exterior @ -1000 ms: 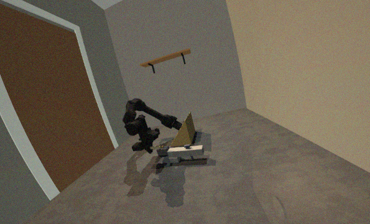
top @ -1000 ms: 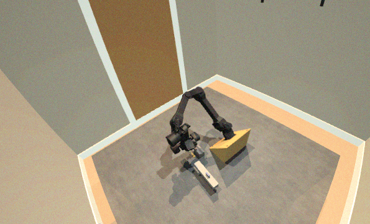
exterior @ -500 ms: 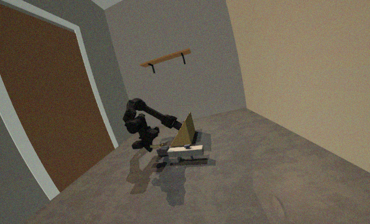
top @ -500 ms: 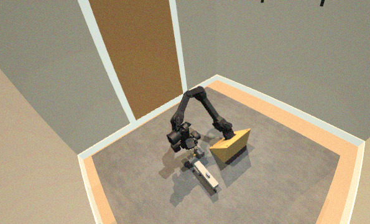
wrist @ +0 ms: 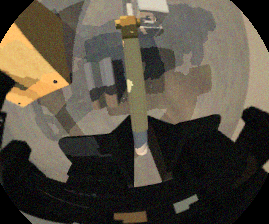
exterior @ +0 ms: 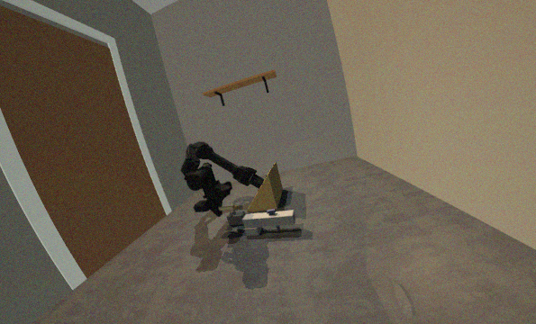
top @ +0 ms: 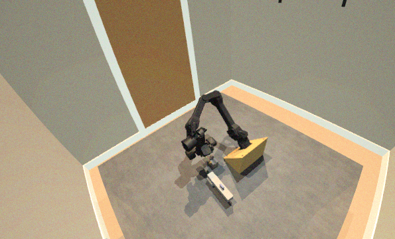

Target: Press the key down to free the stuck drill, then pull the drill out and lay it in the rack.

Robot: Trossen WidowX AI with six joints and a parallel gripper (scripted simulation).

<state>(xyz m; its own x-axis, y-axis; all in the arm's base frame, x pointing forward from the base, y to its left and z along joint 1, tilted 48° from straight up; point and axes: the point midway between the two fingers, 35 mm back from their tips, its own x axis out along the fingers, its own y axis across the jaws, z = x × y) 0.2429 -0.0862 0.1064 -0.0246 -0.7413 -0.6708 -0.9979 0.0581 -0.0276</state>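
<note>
My gripper tip is 40 mm to the right of the drill and 30 mm below it. Round my gripper tip: blue piece (230 mm to the left, 50 mm ahead, 10 mm below); fixture (210 mm to the left, 50 mm ahead, 20 mm below).
</note>
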